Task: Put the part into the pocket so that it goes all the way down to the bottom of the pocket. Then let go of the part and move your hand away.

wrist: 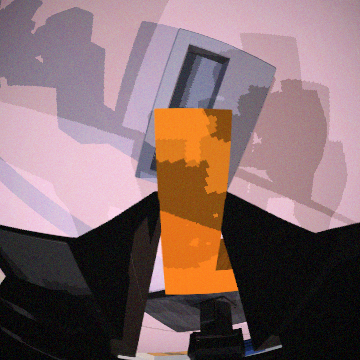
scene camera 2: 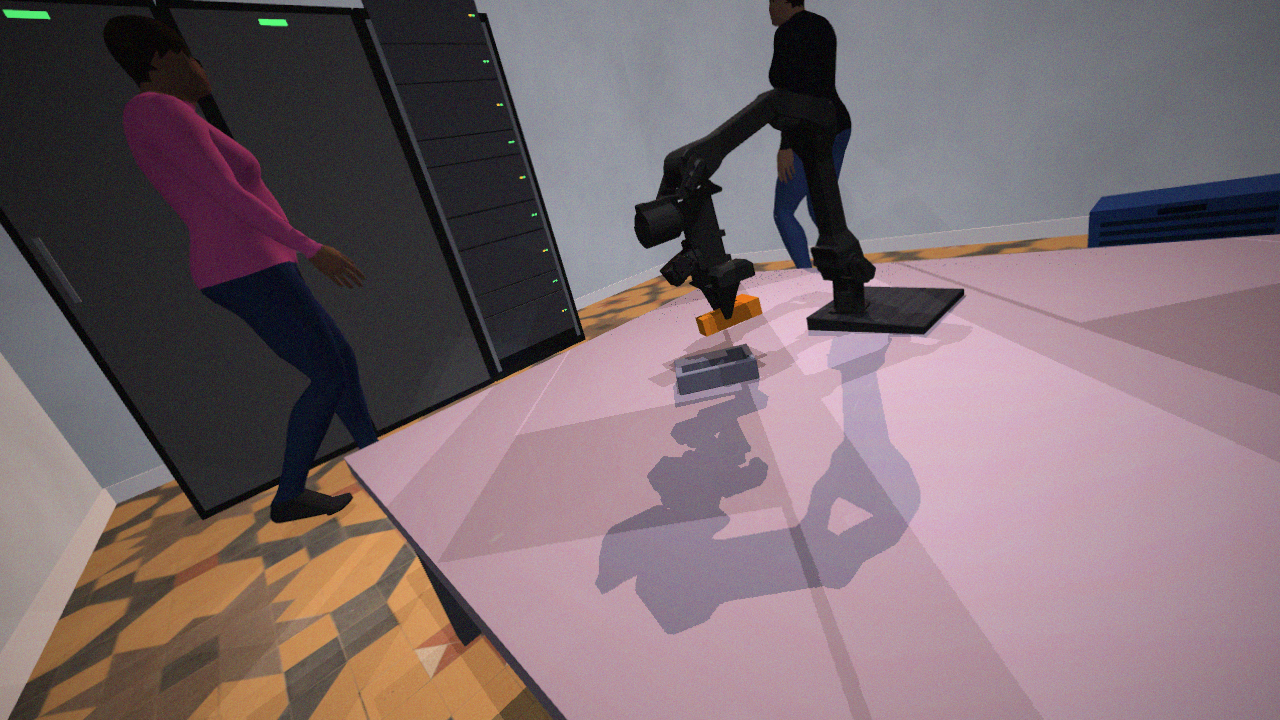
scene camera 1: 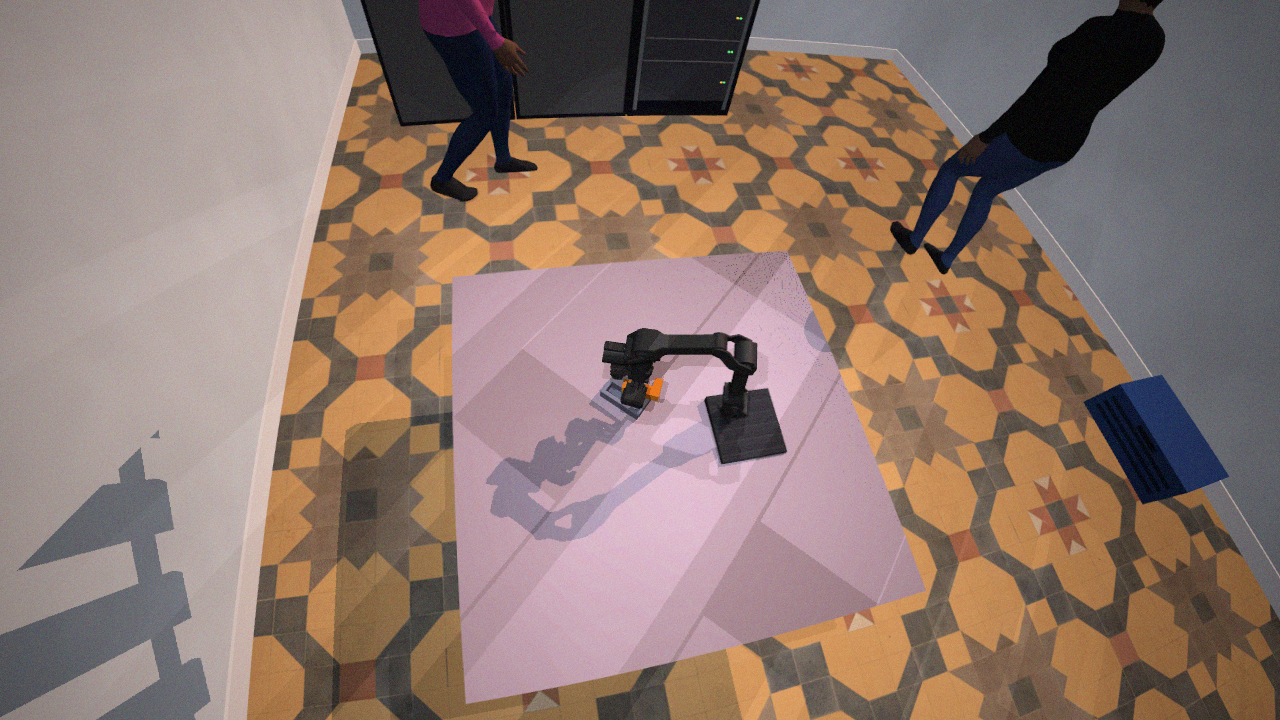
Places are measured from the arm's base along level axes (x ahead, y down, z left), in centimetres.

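Pixels of known places: gripper, fingertip midpoint: [wrist: 189, 198] [scene camera 2: 724, 317] [scene camera 1: 638, 389]; arm's base, origin of the base link: [wrist: 215, 305] [scene camera 2: 849, 308] [scene camera 1: 730, 410].
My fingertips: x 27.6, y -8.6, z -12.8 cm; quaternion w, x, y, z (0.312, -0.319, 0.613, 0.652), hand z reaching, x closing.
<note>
Ahead of a thing's pixels: the offset from my fingertips to its middle. Level surfaces: height alone.
The orange part {dx -1.6, dy +0.0, dz -0.7 cm} [scene camera 1: 656, 388] [scene camera 2: 709, 323] [wrist: 192, 150] is a long block with a short foot to one side at its near end in the wrist view. My gripper [scene camera 1: 633, 400] [scene camera 2: 727, 313] [wrist: 189, 198] is shut on it, near its middle. The grey pocket block {dx +1.6, dy +9.1, dz -3.1 cm} [scene camera 1: 621, 404] [scene camera 2: 720, 377] [wrist: 245, 75] lies on the table. The part hangs above it with a gap in scene camera 2. In the wrist view the block's long sides slant to the upper right, turned from the part's, and the part hides the near portion of the pocket.
The arm's black base plate [scene camera 1: 747, 438] [scene camera 2: 895, 310] stands on the pink table {dy +10.9 cm} [scene camera 1: 537, 626] [scene camera 2: 984, 537], to the right of the pocket block in both scene views. Beyond the table are two people, dark cabinets [scene camera 1: 572, 62] [scene camera 2: 295, 179] and a blue box [scene camera 1: 1163, 438] [scene camera 2: 1181, 210]. Arm shadows cross the table.
</note>
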